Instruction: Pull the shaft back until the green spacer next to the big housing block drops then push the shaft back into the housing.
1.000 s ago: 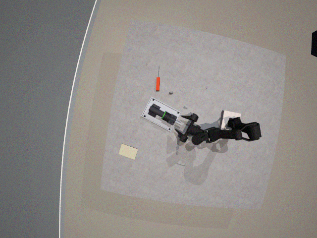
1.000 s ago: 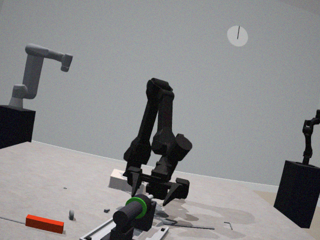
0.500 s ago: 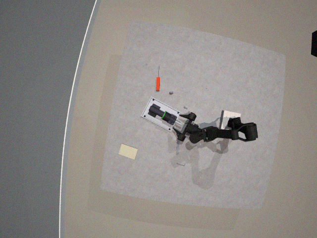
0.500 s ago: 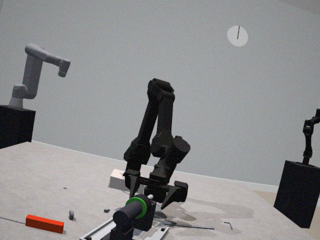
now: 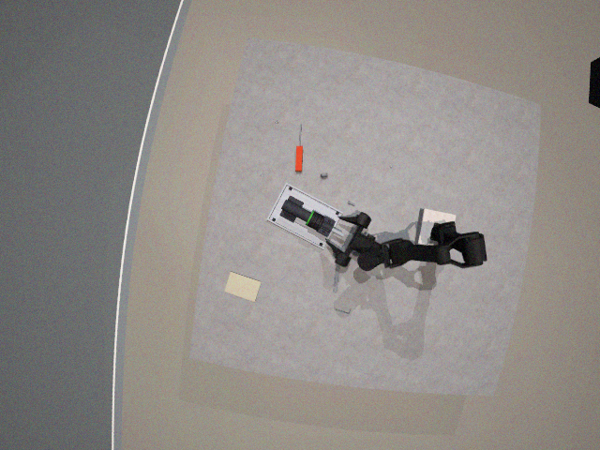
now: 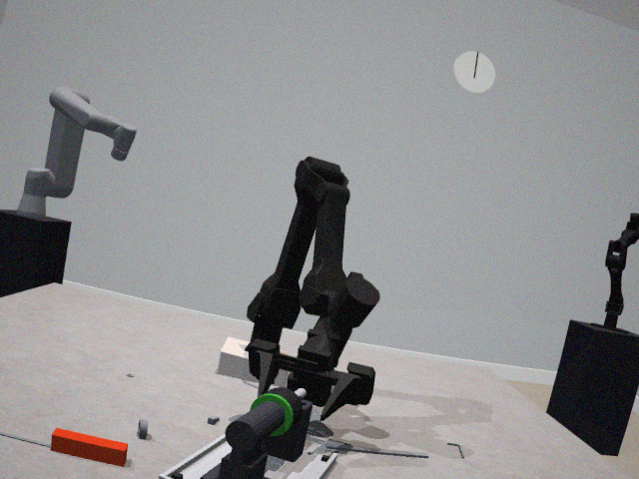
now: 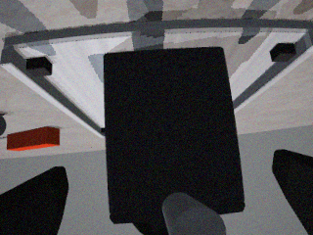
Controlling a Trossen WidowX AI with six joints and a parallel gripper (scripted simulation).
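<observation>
Now: the green spacer 80 mm ahead of my gripper tip, 20 mm to the right of it and 20 mm above it. Also, from my gripper tip: cream card: 260 mm ahead, 280 mm to the left, 60 mm below.
</observation>
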